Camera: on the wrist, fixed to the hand. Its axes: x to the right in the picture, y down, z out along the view.
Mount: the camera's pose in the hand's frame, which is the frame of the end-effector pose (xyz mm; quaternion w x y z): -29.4 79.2 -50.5 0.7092 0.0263 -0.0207 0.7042
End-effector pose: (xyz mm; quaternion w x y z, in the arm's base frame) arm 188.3 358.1 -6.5 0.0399 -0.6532 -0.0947 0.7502
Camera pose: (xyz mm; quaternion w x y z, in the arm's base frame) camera 247.4 279.7 0.2 0.4848 0.5134 -0.4117 -0.5761
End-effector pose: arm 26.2 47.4 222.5 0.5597 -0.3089 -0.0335 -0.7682
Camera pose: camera 79.2 22.6 143.4 0.9454 -0.2439 0.1620 -0.1434
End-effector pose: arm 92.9 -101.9 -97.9 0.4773 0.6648 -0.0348 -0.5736
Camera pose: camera 162.8 -97.3 -28.8 0.7242 0.4477 -0.5178 -0.0835
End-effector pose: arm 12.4 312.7 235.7 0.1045 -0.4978 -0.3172 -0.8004
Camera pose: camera 28.0 215.9 227.0 0.6443 -0.5902 0.1024 -0.4754
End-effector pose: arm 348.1 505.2 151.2 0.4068 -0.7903 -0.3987 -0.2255
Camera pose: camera 393.9 422.7 123.1 0.4599 -0.8353 0.2594 0.1534
